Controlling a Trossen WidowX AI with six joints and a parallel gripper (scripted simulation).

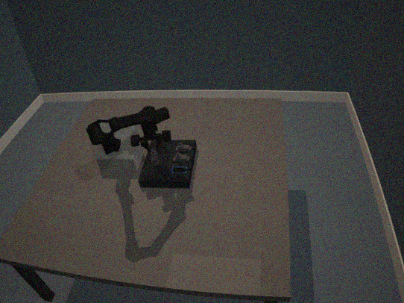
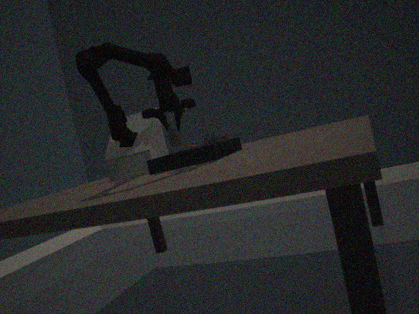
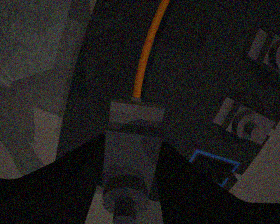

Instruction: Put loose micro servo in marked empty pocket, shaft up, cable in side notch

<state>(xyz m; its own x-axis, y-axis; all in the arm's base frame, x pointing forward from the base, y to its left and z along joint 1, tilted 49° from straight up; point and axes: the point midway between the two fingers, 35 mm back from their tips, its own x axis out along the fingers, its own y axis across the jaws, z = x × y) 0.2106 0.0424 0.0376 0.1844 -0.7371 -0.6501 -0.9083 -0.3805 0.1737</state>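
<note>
My gripper tip is 10 cm above the dark deck, 3 cm to the right of it and 1 cm short of it.
</note>
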